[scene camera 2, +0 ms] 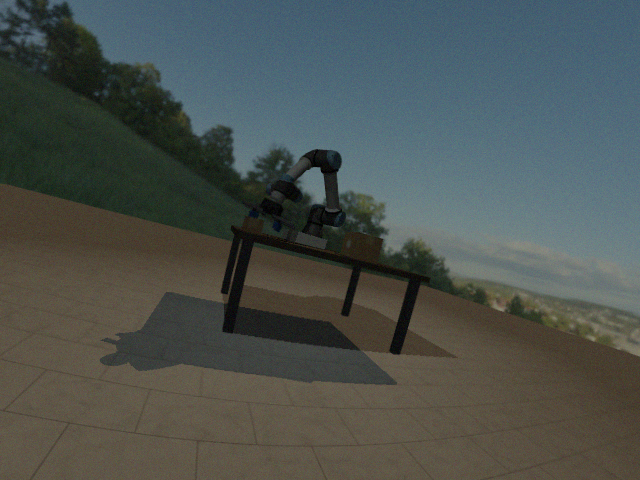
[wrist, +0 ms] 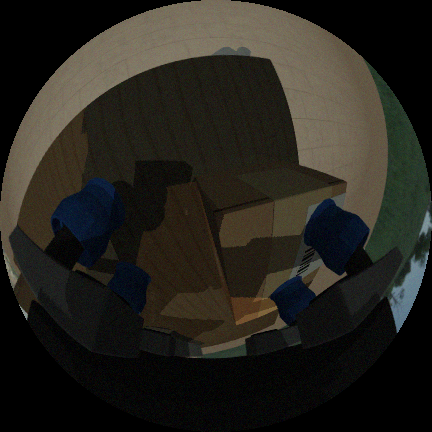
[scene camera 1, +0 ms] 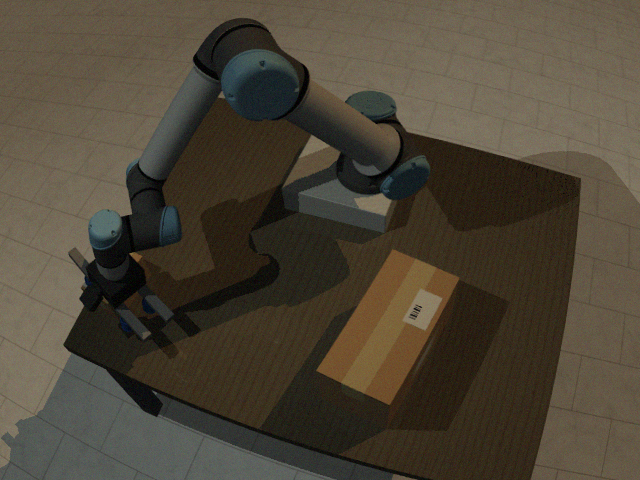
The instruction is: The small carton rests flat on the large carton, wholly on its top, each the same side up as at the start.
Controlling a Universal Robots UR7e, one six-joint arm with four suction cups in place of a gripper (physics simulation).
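Frame: origin at the arm's base, x ahead, y left, z up, level; centimetres.
Seen in the pictures: hand, its tool point: (scene camera 2: 263,224) (wrist: 214,258); arm's base, origin of its link: (scene camera 2: 311,236).
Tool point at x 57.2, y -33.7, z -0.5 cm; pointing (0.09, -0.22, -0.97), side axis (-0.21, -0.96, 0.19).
Offsets run from my tool point to a thing's top centre. "pt": to the spot under its first point. Level surfaces: height alone.
The small carton {dx -3.1, dy -5.4, dz +1.8 cm} (wrist: 250,225) (scene camera 2: 252,224) stands on the table {dz -6.1 cm} (scene camera 1: 248,356) near its left corner. In scene camera 1 it is almost wholly hidden under my gripper; only an orange sliver {pt dx -9.9, dy -1.7, dz +1.7 cm} (scene camera 1: 137,257) shows. My gripper (scene camera 1: 119,298) (scene camera 2: 266,212) (wrist: 209,261) hangs close over it with its blue suction cups pointing down. The two right cups are over the carton's labelled top and the two left cups are off to its side. I cannot tell whether any cup touches it. The gripper holds nothing. The large carton {dx -18.5, dy +58.8, dz +8.8 cm} (scene camera 1: 388,325) (scene camera 2: 361,246) lies flat on the right half of the table, barcode label up.
The arm's grey base block (scene camera 1: 341,207) (scene camera 2: 310,240) stands at the back middle of the table. The table edges lie close to the small carton on the left and front. Paved ground surrounds the table.
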